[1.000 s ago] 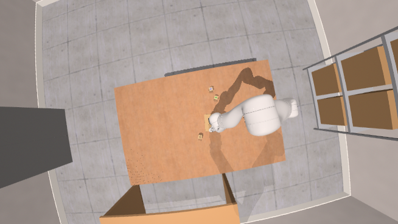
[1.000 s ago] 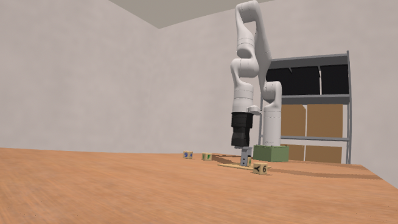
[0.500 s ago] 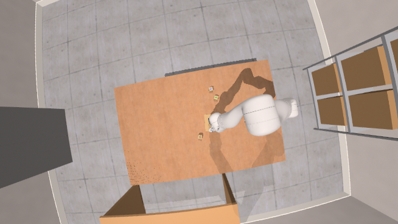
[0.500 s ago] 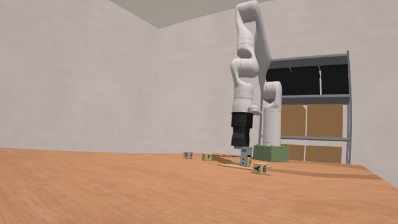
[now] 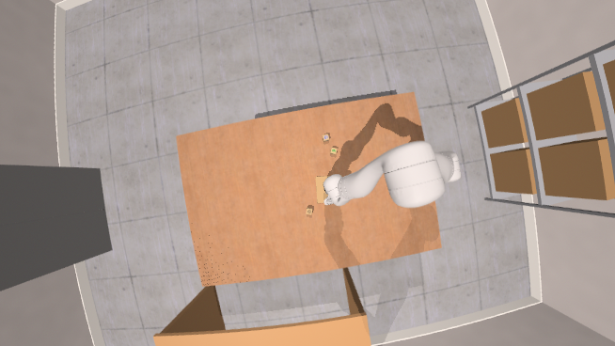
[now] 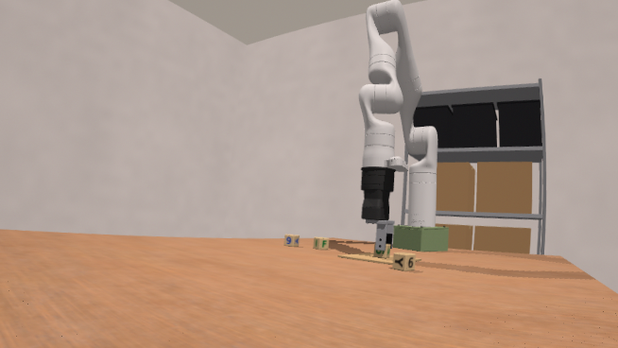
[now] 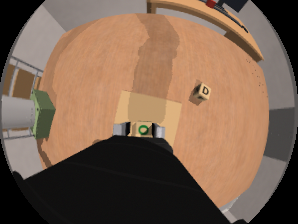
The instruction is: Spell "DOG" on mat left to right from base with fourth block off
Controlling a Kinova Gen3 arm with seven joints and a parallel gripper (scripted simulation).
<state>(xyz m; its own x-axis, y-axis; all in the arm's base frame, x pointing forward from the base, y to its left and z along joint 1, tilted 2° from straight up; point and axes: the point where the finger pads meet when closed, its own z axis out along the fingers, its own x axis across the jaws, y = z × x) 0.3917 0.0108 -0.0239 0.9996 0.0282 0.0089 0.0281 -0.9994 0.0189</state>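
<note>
Right now the wooden block is 10 mm ahead of my hand and 20 mm below it. Also, from my hand: green-lettered block: 50 mm behind, 190 mm to the right, 20 mm below; then tan mat: 10 mm ahead, 40 mm below; then blue-lettered block: 30 mm behind, 270 mm to the right, 20 mm below.
</note>
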